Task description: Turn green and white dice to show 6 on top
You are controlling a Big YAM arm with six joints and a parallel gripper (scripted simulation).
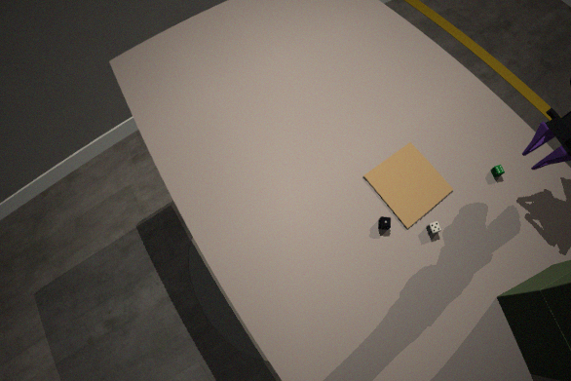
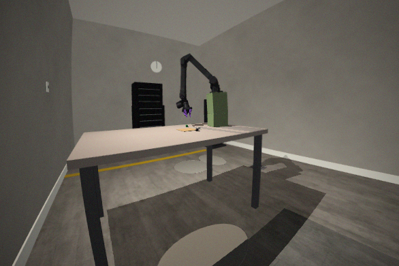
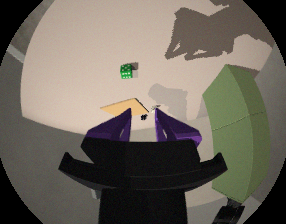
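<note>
Right now my hand is 90 mm above the green die and 30 mm short of it. Round my hand: black die: 290 mm to the left, 110 mm ahead, 90 mm below; tan mat: 190 mm to the left, 140 mm ahead, 100 mm below; white die: 220 mm to the left, 90 mm below, 40 mm ahead.
</note>
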